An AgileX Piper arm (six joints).
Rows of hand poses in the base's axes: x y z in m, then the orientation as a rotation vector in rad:
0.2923 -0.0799 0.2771 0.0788 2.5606 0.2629
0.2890 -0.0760 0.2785 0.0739 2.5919 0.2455
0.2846 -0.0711 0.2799 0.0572 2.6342 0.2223
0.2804 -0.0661 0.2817 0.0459 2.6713 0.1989
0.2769 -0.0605 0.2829 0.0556 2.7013 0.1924
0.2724 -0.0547 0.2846 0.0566 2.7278 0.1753
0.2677 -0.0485 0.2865 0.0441 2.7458 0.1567
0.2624 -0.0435 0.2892 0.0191 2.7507 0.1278
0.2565 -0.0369 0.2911 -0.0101 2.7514 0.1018
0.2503 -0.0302 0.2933 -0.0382 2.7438 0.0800
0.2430 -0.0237 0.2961 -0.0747 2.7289 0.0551
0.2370 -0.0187 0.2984 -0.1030 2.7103 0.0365
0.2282 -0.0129 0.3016 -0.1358 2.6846 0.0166
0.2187 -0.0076 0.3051 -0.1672 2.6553 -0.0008
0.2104 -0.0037 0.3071 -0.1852 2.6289 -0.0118
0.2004 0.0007 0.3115 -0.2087 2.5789 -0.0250
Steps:
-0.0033 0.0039 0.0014 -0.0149 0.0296 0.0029
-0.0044 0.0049 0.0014 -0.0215 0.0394 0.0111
-0.0042 0.0050 0.0018 -0.0200 0.0349 0.0067
-0.0035 0.0056 0.0012 -0.0041 0.0302 -0.0057
-0.0045 0.0058 0.0017 -0.0127 0.0257 -0.0014
-0.0047 0.0062 0.0019 -0.0153 0.0165 0.0072
-0.0053 0.0050 0.0027 -0.0238 0.0027 0.0137
-0.0059 0.0066 0.0019 -0.0222 -0.0011 0.0168
-0.0062 0.0067 0.0022 -0.0189 -0.0088 0.0164
-0.0073 0.0065 0.0028 -0.0222 -0.0158 0.0219
-0.0060 0.0050 0.0023 -0.0166 -0.0188 0.0173
-0.0088 0.0058 0.0032 -0.0181 -0.0254 0.0206
-0.0095 0.0053 0.0035 -0.0162 -0.0286 0.0204
-0.0083 0.0039 0.0020 -0.0097 -0.0258 0.0121
-0.0100 0.0044 0.0044 -0.0113 -0.0489 0.0171

